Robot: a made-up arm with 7 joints. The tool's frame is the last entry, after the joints. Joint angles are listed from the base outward.
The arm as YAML. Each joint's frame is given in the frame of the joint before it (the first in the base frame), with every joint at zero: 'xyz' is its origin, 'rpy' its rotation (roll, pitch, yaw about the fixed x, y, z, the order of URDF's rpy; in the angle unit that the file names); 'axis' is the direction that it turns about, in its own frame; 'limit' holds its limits. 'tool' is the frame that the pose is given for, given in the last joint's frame.
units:
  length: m
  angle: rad
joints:
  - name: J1
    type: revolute
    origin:
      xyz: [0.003, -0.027, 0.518]
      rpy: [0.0, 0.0, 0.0]
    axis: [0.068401, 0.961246, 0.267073]
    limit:
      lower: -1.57
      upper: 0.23
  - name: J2
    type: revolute
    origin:
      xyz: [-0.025, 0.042, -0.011]
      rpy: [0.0, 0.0, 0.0]
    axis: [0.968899, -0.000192, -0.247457]
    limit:
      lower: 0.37
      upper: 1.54
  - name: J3
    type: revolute
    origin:
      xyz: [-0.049, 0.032, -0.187]
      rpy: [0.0, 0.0, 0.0]
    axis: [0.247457, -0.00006, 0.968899]
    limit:
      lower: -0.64
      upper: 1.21
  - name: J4
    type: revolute
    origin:
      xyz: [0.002, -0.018, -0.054]
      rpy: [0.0, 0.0, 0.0]
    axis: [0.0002, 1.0, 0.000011]
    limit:
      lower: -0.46
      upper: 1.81
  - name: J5
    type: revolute
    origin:
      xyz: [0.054, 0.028, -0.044]
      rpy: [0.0, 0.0, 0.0]
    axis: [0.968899, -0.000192, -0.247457]
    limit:
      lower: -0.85
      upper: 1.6
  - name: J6
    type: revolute
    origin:
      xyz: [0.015, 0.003, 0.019]
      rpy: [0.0, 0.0, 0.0]
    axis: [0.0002, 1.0, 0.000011]
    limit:
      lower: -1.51
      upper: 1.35
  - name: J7
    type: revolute
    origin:
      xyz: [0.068, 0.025, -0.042]
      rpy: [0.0, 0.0, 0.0]
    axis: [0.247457, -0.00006, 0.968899]
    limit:
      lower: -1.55
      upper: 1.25
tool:
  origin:
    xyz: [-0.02, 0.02, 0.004]
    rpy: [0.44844, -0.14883, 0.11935]
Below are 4 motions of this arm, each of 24 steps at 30 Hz.
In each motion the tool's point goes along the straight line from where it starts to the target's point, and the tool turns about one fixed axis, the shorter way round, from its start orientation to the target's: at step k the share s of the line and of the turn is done. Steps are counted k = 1, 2, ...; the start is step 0. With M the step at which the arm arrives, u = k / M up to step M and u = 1 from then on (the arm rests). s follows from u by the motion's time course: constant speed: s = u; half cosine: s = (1 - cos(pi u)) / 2; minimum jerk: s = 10 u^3 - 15 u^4 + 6 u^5.
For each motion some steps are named. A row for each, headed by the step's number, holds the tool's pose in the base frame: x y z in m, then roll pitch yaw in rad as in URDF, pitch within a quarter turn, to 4 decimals.
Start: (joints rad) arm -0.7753 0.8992 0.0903 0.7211 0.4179 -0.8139 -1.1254
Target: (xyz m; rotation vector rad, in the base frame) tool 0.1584 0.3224 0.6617 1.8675 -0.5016 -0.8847
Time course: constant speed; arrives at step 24
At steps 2, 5, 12, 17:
2: 0.2479 0.2628 0.4822 1.4970 0.4476 -1.0634
5: 0.2357 0.2709 0.5067 1.5479 0.4417 -1.0253
12: 0.2072 0.2899 0.5638 1.6648 0.4213 -0.9386
17: 0.1869 0.3034 0.6046 1.7462 0.4012 -0.8791

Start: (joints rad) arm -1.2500 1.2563 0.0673 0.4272 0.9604 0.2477 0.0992
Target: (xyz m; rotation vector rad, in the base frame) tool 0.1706 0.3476 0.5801 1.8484 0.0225 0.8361
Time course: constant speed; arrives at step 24
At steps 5, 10, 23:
5: 0.1763 0.2902 0.6131 2.4104 -0.9069 0.0340
10: 0.1748 0.3053 0.6044 2.2099 -0.8360 0.1926
23: 0.1709 0.3446 0.5818 1.8289 -0.5825 0.4574

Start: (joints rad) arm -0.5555 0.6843 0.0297 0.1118 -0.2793 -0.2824 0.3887
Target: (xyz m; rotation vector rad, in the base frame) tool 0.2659 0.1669 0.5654 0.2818 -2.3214 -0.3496
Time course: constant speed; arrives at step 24
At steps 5, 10, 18, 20, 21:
5: 0.2195 0.2221 0.4136 0.8234 -1.2570 -0.1033
10: 0.2317 0.2075 0.4535 1.8247 -1.3657 -1.2963
18: 0.2513 0.1843 0.5175 2.6564 -1.0356 -2.4406
20: 0.2561 0.1785 0.5334 2.6839 -0.9306 -2.5506
21: 0.2586 0.1756 0.5414 2.6895 -0.8776 -2.5985

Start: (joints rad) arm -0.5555 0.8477 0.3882 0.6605 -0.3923 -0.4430 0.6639
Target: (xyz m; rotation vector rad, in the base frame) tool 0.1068 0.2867 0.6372 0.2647 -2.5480 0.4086
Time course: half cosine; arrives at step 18
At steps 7, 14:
7: 0.1385 0.3140 0.4667 -0.8562 -1.2209 2.0880
14: 0.1123 0.2915 0.6075 -2.6985 -0.7354 -3.0171

